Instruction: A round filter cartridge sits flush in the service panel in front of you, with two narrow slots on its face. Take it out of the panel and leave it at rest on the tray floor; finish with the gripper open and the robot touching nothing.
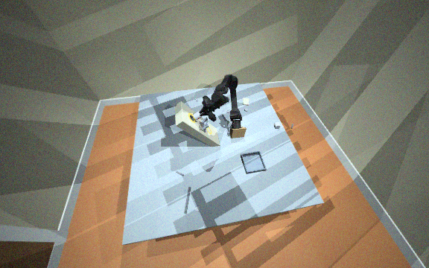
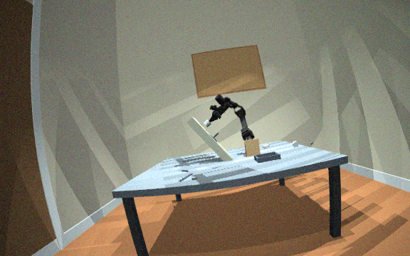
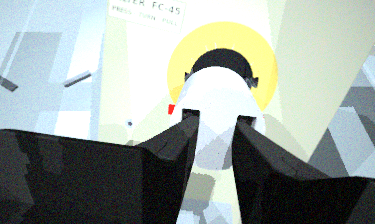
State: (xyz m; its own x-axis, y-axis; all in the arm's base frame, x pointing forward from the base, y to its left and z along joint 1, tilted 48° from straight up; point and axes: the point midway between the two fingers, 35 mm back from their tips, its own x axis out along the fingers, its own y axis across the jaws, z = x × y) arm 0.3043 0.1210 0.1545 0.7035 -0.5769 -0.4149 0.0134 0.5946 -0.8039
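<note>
Now: gripper tip 10 mm short of the round filter cartridge and 10 mm above it. Round my gripper tip: tray 320 mm behind, 320 mm to the left, 300 mm below.
</note>
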